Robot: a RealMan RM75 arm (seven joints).
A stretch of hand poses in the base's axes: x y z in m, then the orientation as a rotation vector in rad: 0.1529 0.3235 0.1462 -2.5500 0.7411 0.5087; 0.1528 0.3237 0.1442 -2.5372 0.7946 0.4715; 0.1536 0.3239 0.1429 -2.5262 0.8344 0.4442; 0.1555 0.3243 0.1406 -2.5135 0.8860 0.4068; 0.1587 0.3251 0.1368 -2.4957 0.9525 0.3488; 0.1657 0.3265 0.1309 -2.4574 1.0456 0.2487; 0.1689 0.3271 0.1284 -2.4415 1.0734 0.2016; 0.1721 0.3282 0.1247 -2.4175 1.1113 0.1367; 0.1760 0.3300 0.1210 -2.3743 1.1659 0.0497; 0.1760 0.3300 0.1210 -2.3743 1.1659 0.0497; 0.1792 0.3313 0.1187 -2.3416 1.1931 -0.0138; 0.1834 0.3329 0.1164 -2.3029 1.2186 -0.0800; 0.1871 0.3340 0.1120 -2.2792 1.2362 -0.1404; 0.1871 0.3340 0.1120 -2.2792 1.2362 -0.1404
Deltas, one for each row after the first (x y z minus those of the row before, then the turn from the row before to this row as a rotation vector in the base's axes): -0.0001 0.0002 -0.0020 -0.0094 -0.0155 -0.0445; 0.0008 0.0002 -0.0013 -0.0065 -0.0112 -0.0334; 0.0019 0.0004 -0.0023 -0.0111 -0.0154 -0.0430; 0.0032 0.0008 -0.0038 -0.0161 -0.0262 -0.0574; 0.0070 0.0014 -0.0059 -0.0182 -0.0507 -0.0881; 0.0032 0.0006 -0.0025 -0.0065 -0.0274 -0.0308; 0.0032 0.0011 -0.0037 -0.0085 -0.0379 -0.0430; 0.0039 0.0018 -0.0037 -0.0064 -0.0516 -0.0640; 0.0000 0.0000 0.0000 0.0000 0.0000 0.0000; 0.0032 0.0013 -0.0023 -0.0016 -0.0416 -0.0394; 0.0042 0.0016 -0.0023 0.0013 -0.0455 -0.0412; 0.0037 0.0011 -0.0044 -0.0081 -0.0390 -0.0306; 0.0000 0.0000 0.0000 0.0000 0.0000 0.0000
